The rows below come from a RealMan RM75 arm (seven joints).
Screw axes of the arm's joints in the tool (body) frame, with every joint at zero. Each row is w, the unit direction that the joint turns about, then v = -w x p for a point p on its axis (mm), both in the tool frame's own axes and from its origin. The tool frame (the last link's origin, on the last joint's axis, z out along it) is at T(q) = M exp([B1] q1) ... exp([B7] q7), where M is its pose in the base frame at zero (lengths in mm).
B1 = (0, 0, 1, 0, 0, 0)
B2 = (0, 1, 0, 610, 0, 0)
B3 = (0, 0, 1, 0, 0, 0)
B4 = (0, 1, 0, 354, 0, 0)
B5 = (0, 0, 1, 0, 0, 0)
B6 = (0, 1, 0, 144, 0, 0)
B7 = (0, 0, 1, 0, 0, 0)
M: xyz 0 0 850.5 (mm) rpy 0 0 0 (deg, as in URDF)
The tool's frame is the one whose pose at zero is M.
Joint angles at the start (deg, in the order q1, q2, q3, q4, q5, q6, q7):
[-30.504 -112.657 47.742 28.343 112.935 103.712 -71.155]
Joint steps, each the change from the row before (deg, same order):
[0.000 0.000 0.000 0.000 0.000 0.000 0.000]
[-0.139 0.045 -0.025 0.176 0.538 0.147 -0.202]
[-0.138 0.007 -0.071 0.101 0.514 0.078 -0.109]
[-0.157 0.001 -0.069 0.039 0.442 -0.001 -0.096]
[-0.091 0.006 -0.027 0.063 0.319 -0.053 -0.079]
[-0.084 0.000 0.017 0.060 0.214 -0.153 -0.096]
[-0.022 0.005 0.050 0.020 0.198 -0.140 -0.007]
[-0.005 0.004 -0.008 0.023 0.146 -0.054 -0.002]
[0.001 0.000 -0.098 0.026 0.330 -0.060 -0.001]
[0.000 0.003 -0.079 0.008 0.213 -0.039 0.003]
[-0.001 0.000 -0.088 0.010 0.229 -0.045 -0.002]
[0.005 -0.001 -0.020 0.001 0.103 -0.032 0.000]
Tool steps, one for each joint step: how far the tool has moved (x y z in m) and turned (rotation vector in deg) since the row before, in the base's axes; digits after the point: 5 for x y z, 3 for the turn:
[0.00000 0.00000 0.00000 0.000 0.000 0.000]
[-0.00002 0.00008 0.00030 -0.390 0.430 -0.154]
[-0.00002 0.00008 -0.00005 -0.307 0.370 -0.135]
[0.00005 0.00029 -0.00020 -0.240 0.330 -0.089]
[-0.00013 0.00026 -0.00011 -0.134 0.300 -0.045]
[-0.00010 0.00050 -0.00019 -0.044 0.290 0.004]
[-0.00042 0.00009 -0.00028 -0.049 0.274 -0.004]
[-0.00030 0.00000 -0.00008 -0.030 0.156 -0.001]
[-0.00064 -0.00015 -0.00010 -0.067 0.259 0.032]
[-0.00043 -0.00009 -0.00004 -0.033 0.159 0.029]
[-0.00045 -0.00008 -0.00005 -0.034 0.169 0.036]
[-0.00025 -0.00008 -0.00008 -0.024 0.090 0.020]

